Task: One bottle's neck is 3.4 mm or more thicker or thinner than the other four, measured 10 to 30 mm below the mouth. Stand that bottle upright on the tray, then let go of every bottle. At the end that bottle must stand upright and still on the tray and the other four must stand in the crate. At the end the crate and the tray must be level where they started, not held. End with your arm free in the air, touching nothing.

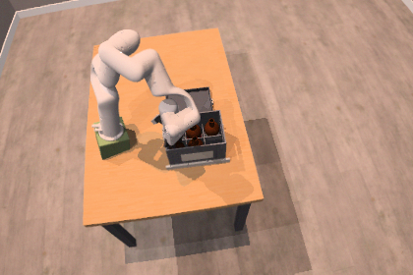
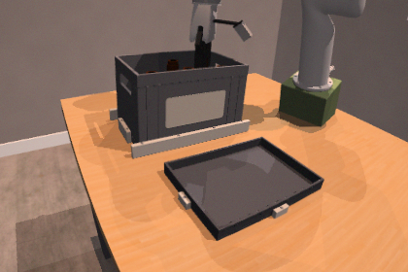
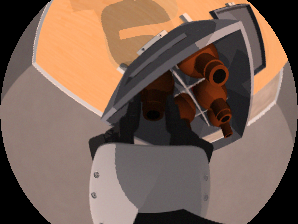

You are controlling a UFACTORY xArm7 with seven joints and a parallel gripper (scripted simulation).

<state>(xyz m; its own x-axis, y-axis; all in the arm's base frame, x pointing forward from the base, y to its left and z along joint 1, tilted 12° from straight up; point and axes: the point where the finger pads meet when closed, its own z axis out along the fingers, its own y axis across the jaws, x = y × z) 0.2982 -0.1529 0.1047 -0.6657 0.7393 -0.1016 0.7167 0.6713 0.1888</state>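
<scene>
My gripper is now 9 cm short of the crate, 4 cm to the right of it and 7 cm above it. From my hand the other things lie so: dark tray (9 cm ahead, 31 cm to the left, 15 cm below); glass bottle (18 cm ahead, 8 cm to the left, 7 cm below).
</scene>
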